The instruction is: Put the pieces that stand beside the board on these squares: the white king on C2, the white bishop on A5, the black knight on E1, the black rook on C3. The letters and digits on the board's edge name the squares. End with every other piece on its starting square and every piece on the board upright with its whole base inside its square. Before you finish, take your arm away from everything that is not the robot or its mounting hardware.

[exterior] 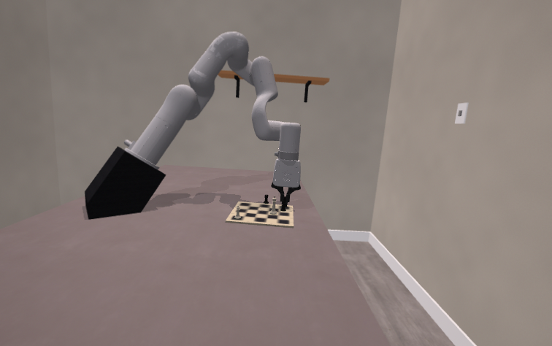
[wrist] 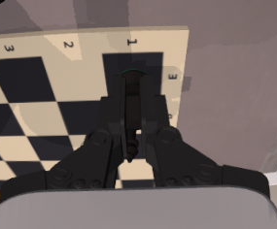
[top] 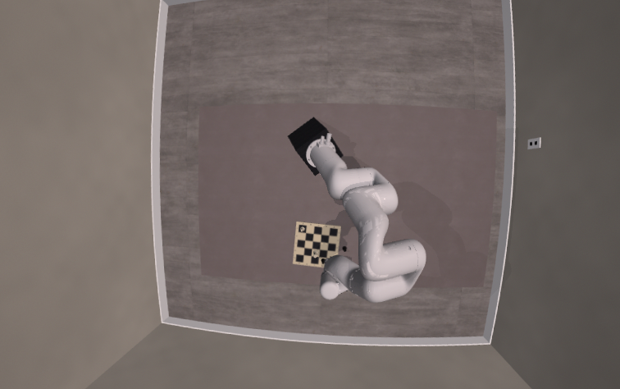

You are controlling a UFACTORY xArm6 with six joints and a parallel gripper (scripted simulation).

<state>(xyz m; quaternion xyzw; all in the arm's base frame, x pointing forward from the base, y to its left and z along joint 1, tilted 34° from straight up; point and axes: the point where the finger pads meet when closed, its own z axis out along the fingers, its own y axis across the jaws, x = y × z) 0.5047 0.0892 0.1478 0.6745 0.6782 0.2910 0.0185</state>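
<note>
The black piece is 2 cm below my hand. The rest, counted from my hand: white king 3 cm behind, 8 cm to the right; then chessboard 7 cm behind, 8 cm to the right, 4 cm below; then white bishop 14 cm behind, 17 cm to the right, 1 cm below.
</note>
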